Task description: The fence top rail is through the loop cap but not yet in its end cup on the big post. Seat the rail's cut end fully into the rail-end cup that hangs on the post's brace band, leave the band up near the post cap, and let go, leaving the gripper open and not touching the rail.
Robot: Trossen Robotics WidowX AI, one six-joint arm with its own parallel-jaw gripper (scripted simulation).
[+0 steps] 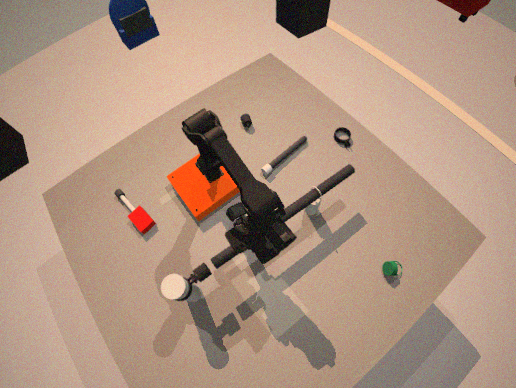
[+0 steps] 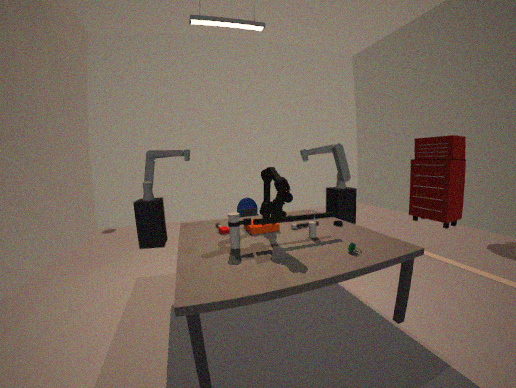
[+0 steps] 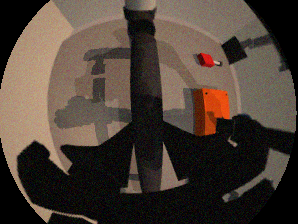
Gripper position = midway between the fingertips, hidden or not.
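Note:
Image 1 shows a big post [image 1: 174, 286], a dark top rail [image 1: 313, 195] and the gripper [image 1: 246, 243]. In image 3, the gripper [image 3: 146, 123] is visible again, as is the dark top rail [image 3: 146, 108].

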